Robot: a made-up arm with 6 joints. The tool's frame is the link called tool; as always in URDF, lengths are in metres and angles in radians.
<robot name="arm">
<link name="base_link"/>
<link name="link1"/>
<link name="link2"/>
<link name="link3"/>
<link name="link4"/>
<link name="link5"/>
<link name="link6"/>
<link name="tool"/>
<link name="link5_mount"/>
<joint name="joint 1" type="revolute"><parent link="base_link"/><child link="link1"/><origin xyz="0.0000 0.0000 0.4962" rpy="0.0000 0.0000 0.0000"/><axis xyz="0 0 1"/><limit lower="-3.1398" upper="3.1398"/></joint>
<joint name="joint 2" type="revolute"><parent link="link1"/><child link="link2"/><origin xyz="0.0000 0.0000 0.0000" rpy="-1.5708 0.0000 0.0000"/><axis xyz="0 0 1"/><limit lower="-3.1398" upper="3.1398"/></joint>
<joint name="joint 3" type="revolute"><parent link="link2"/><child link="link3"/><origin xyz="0.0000 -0.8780 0.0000" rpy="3.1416 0.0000 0.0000"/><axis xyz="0 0 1"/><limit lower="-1.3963" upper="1.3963"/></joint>
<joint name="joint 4" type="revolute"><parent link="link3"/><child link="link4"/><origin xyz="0.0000 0.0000 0.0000" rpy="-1.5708 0.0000 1.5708"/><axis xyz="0 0 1"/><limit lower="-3.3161" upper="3.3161"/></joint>
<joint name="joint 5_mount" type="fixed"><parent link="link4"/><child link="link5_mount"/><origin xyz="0.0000 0.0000 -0.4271" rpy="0.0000 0.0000 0.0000"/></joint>
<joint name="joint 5" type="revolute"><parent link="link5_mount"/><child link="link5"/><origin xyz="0.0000 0.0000 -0.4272" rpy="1.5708 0.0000 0.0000"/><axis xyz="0 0 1"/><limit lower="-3.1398" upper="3.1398"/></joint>
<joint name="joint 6" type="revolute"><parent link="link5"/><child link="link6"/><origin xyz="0.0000 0.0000 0.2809" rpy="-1.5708 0.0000 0.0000"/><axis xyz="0 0 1"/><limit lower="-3.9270" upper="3.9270"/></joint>
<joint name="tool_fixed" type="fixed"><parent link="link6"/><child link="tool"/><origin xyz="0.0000 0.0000 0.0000" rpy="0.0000 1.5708 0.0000"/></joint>
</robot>
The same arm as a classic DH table. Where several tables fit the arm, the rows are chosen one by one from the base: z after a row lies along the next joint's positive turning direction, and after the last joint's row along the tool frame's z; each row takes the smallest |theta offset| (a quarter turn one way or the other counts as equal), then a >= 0, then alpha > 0; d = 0 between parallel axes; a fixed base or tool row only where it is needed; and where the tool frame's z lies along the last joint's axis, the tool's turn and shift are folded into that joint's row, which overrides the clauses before.
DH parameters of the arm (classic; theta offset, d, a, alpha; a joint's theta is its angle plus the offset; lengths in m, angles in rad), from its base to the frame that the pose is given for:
joint 1: 0 0.4962 0 -1.5708
joint 2: -1.5708 0 0.878 3.1416
joint 3: 0 0 0 -1.5708
joint 4: 0 -0.8543 0 1.5708
joint 5: 0 0.2809 0 -1.5708
joint 6: 1.5708 0 0 1.5708
tool (fixed): -1.5708 0 0 0
Joint limits (rad, base to tool): -3.1398..3.1398 -3.1398..3.1398 -1.3963..1.3963 -3.3161..3.3161 -3.1398..3.1398 -3.927..3.927

